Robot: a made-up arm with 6 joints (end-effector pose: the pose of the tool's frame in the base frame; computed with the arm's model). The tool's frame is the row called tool.
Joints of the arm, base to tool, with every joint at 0 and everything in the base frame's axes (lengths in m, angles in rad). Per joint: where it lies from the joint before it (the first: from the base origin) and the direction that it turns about. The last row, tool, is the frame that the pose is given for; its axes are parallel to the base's.
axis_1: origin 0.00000 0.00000 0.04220 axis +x
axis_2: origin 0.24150 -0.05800 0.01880 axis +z
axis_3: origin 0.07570 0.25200 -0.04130 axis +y
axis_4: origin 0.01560 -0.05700 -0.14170 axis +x
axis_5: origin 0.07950 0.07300 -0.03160 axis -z
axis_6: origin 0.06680 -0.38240 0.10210 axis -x
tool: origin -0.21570 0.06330 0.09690
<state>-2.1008 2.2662 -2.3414 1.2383 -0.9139 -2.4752</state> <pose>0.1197 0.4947 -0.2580 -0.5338 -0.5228 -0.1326 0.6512</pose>
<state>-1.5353 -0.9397 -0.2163 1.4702 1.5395 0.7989</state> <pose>0.2736 0.0212 -0.0657 -0.0240 -0.1301 -0.6720 0.7286</pose>
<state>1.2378 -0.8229 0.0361 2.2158 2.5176 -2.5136</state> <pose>0.1318 -0.3110 -0.0415 0.2336 -0.2794 0.7581 0.5410</pose>
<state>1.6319 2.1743 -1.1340 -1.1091 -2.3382 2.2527</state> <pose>-0.2934 -0.2543 0.3019 0.3853 0.5321 0.6567 0.3704</pose>
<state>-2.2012 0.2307 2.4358 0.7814 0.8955 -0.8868</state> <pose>0.5110 0.1776 -0.1152 0.3919 0.4204 0.8155 0.0681</pose>
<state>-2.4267 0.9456 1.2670 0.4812 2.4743 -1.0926</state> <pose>-0.0477 -0.3156 -0.3751 0.7574 0.6528 -0.0123 0.0015</pose>
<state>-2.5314 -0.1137 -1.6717 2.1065 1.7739 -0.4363</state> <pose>0.3119 0.0010 0.3555 -0.2890 0.1250 -0.1722 0.9334</pose>
